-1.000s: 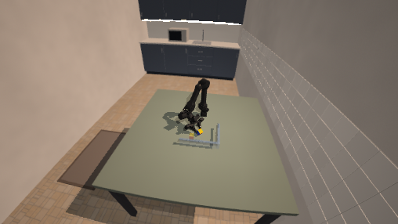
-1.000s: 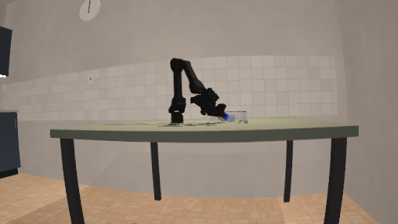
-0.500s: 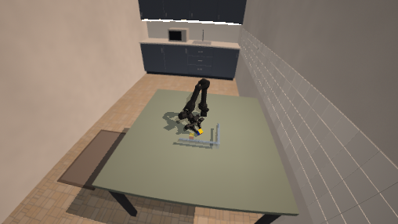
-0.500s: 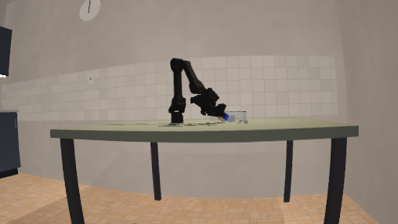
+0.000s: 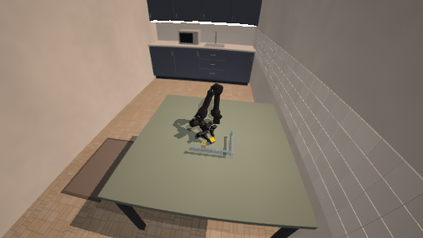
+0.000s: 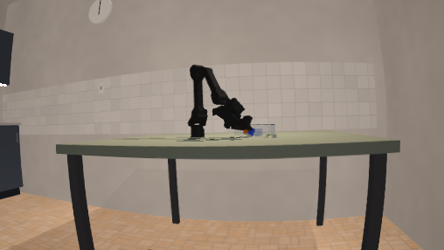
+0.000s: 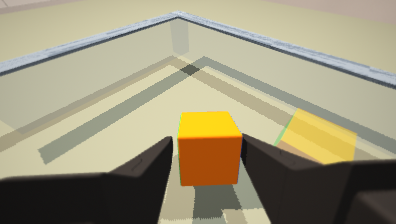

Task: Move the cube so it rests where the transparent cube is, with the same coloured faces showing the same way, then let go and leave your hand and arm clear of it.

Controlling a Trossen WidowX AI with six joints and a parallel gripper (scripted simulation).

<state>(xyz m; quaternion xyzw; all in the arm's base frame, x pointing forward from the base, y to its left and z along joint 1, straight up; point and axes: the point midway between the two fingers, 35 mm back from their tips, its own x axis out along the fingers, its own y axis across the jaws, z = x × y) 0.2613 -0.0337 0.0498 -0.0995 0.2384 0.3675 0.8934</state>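
Now: hand 70 mm short of the transparent cube, 40 mm to the left of it and 30 mm above it. From my hand the other things lie so: fence 150 mm ahead, 30 mm to the left, 10 mm below.
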